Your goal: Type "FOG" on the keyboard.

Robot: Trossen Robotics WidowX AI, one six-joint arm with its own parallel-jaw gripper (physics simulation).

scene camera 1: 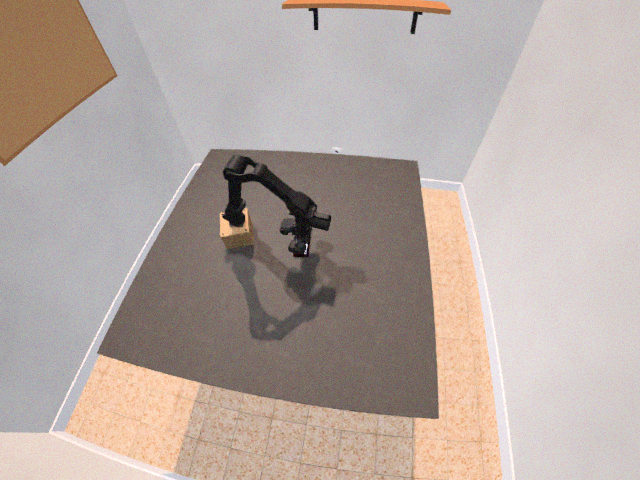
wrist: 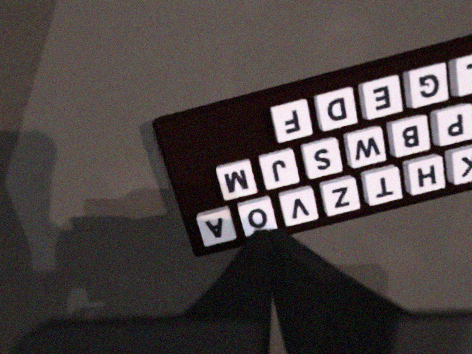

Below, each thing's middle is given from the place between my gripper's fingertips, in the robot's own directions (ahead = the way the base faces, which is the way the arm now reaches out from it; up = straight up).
Labels:
I see my gripper 20 mm to the left of the key (wrist: 216,226) and 40 mm above it.

